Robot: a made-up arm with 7 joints. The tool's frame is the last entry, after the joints.
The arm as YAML. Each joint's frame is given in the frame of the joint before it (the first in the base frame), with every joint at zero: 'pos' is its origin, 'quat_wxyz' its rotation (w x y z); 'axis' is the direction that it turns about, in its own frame. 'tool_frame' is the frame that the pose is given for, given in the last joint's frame.
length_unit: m
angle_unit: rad
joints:
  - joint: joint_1
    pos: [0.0, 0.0, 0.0]
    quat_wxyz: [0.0, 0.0, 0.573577, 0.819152]
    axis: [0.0, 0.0, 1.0]
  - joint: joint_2
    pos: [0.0, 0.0, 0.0]
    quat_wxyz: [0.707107, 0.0, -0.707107, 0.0]
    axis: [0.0, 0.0, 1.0]
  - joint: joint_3
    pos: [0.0, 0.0, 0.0]
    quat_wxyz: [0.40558, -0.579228, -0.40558, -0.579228]
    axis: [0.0, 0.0, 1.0]
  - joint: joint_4
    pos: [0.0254, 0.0, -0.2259]
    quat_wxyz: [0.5, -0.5, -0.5, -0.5]
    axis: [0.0, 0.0, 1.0]
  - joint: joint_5
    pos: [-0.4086, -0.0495, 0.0]
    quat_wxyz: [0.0, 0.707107, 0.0, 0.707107]
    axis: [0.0, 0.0, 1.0]
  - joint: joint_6
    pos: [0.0, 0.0, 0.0]
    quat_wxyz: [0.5, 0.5, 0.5, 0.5]
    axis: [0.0, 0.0, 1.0]
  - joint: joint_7
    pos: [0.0, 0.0, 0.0]
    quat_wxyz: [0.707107, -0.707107, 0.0, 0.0]
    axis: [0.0, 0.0, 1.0]
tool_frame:
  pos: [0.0, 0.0, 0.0]
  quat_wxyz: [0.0, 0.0, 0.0, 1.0]
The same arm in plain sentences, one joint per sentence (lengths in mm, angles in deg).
The arm has seven revolute joints in a row. What follows holds with every joint at zero, and every direction is one of the base frame's. Joint 1 lies at the same point as the base frame's origin and rotates about the direction (0, 0.9397, 0.342). Joint 2 lies at the same point as joint 1 and rotates about +x. Joint 3 lies at the same point as joint 2 and rotates about +z. Joint 4 lies 25.4 mm along +x and 225.9 mm along -z from joint 3 and rotates about +y. Joint 5 lies 49.5 mm along -x and 408.6 mm along -z from joint 4 and rotates about +z. Joint 6 lies at the same point as joint 5 and rotates about +y. Joint 7 lies at the same point as joint 6 and rotates about +z. The tool frame, which is the frame that the pose is given for, lies at the same point as joint 7; its axes are the base frame's turned by roll 0, pitch 0 and yaw 0 deg (as in URDF: about the fixed x, then y, then z).
